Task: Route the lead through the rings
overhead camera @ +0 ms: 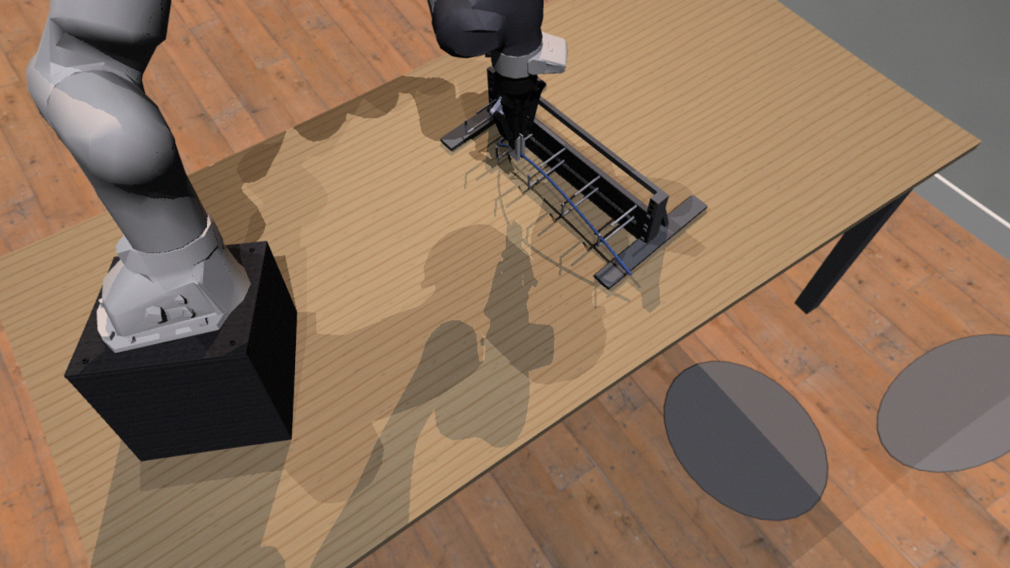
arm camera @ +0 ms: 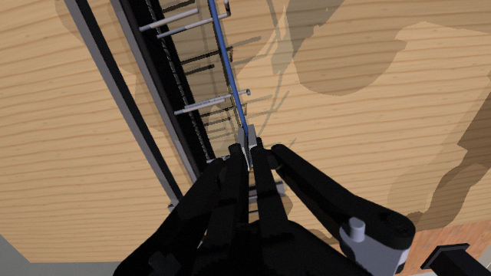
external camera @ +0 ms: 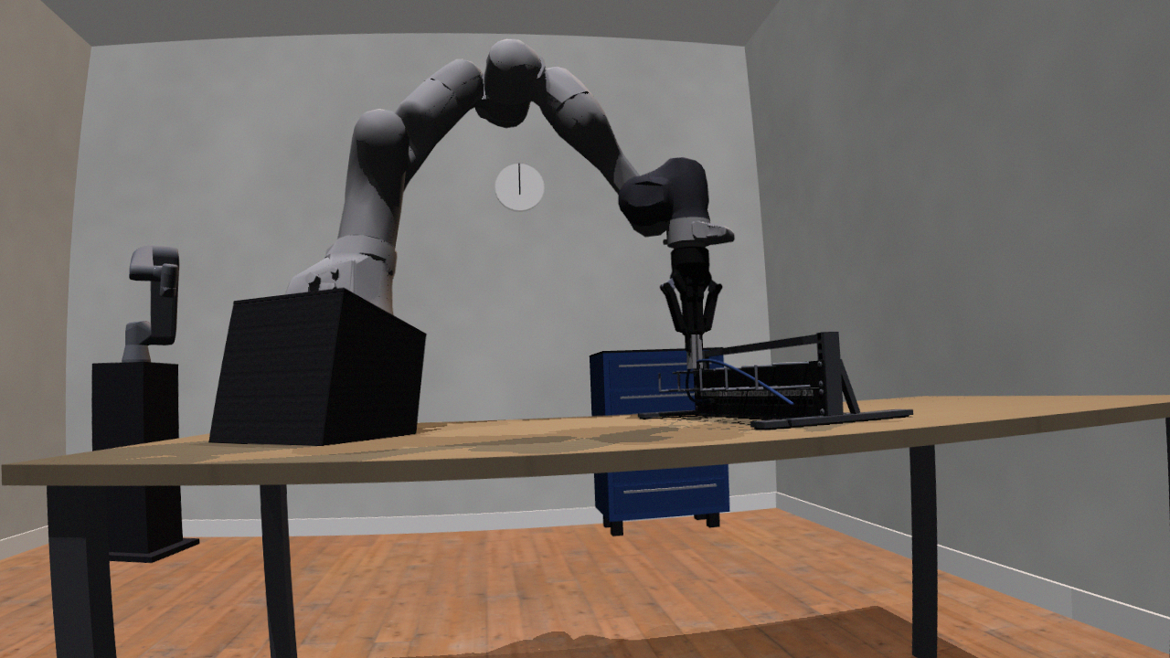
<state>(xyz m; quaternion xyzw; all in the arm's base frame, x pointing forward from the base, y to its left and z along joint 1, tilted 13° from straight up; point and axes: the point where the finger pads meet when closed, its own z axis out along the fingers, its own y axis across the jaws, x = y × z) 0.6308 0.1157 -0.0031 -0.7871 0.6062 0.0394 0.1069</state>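
Right now the rack is 110 mm ahead of my hand, 60 mm below it and 20 mm to the right of it.
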